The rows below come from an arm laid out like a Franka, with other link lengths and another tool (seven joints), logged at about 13 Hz.
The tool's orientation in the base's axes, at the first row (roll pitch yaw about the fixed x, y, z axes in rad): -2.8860 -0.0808 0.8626
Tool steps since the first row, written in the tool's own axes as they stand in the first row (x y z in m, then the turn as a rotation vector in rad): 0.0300 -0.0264 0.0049 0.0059 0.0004 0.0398; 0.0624 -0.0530 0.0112 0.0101 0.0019 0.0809; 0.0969 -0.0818 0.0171 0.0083 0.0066 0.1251; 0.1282 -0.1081 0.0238 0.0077 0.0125 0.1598; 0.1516 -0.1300 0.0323 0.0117 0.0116 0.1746; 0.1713 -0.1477 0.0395 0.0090 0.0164 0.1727; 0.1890 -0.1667 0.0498 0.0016 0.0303 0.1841; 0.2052 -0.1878 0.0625 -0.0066 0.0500 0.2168; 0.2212 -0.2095 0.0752 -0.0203 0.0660 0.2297; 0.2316 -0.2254 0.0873 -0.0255 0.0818 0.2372; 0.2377 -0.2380 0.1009 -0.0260 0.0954 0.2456
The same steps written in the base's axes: -0.0010 0.0400 0.0043 -0.0015 0.0131 -0.0380; -0.0008 0.0823 0.0076 -0.0035 0.0246 -0.0777; -0.0008 0.1274 0.0119 -0.0073 0.0302 -0.1216; -0.0011 0.1687 0.0146 -0.0082 0.0339 -0.1566; -0.0035 0.2018 0.0138 -0.0084 0.0408 -0.1704; -0.0050 0.2292 0.0130 -0.0063 0.0354 -0.1700; -0.0092 0.2566 0.0092 -0.0023 0.0238 -0.1850; -0.0163 0.2846 0.0036 0.0025 0.0128 -0.2222; -0.0239 0.3129 -0.0019 0.0038 -0.0045 -0.2398; -0.0308 0.3332 -0.0087 0.0112 -0.0164 -0.2514; -0.0382 0.3486 -0.0181 0.0198 -0.0233 -0.2630
